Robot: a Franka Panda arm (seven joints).
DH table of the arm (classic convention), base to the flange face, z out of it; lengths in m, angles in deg. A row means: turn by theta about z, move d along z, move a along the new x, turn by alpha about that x. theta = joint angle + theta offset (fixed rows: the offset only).
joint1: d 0.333; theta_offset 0; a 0; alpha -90
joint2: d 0; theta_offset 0; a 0; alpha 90
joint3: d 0.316; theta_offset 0; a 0.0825; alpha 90
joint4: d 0; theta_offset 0; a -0.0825; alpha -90
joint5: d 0.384; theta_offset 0; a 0; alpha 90
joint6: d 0; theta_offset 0; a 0.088; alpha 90
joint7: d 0.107; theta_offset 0; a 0; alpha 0
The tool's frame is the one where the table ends.
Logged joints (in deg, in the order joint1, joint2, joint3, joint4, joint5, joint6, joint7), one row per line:
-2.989 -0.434 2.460 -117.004 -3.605 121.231 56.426
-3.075 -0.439 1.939 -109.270 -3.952 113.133 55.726
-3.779 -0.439 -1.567 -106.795 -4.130 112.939 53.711
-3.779 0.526 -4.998 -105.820 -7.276 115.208 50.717
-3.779 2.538 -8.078 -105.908 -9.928 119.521 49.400
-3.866 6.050 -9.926 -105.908 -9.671 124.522 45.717
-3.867 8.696 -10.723 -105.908 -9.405 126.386 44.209
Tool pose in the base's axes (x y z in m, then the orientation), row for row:
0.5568 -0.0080 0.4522 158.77 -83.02 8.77
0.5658 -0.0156 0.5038 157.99 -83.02 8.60
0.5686 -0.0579 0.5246 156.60 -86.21 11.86
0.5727 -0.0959 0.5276 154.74 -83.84 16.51
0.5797 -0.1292 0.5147 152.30 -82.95 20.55
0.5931 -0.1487 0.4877 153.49 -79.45 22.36
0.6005 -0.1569 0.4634 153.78 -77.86 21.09
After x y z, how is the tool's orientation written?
As a rotation vector, in degrees.
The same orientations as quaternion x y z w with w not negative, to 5 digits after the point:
0.88509 -0.46281 0.04889 0.00541
0.88414 -0.46459 0.04813 0.01150
0.87408 -0.48119 0.06620 0.00738
0.87505 -0.47411 0.09336 0.02822
0.87114 -0.47446 0.11754 0.04678
0.87964 -0.45532 0.12814 0.04995
0.88420 -0.44768 0.12126 0.05536

